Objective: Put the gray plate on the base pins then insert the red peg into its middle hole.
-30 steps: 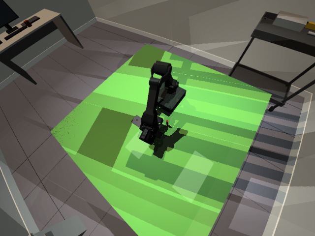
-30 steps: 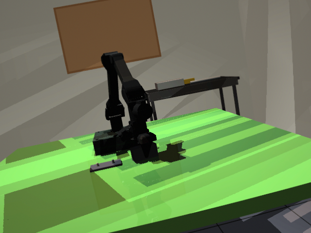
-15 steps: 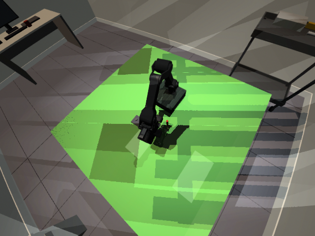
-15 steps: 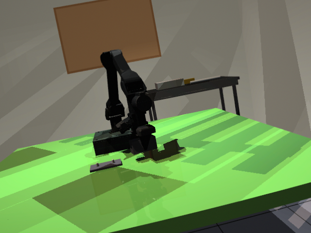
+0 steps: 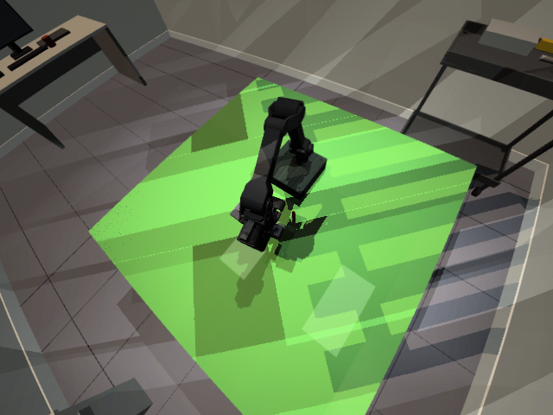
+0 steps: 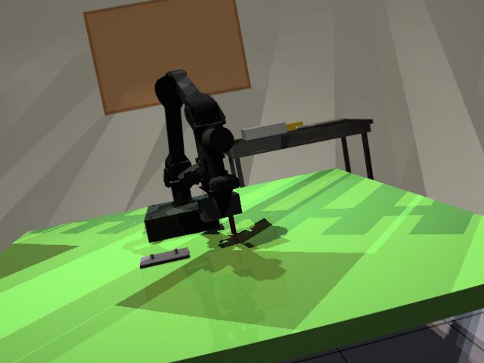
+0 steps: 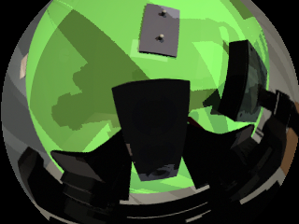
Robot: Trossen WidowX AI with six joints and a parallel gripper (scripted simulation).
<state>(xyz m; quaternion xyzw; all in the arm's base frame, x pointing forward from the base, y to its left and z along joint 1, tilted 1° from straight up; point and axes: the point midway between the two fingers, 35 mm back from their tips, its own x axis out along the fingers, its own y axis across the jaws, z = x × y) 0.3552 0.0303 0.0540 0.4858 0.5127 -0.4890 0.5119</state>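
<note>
My gripper tip is 100 mm past the red peg, 50 mm to the right of it and 40 mm above it. The rest, counted from my gripper tip: gray plate 30 mm above.
</note>
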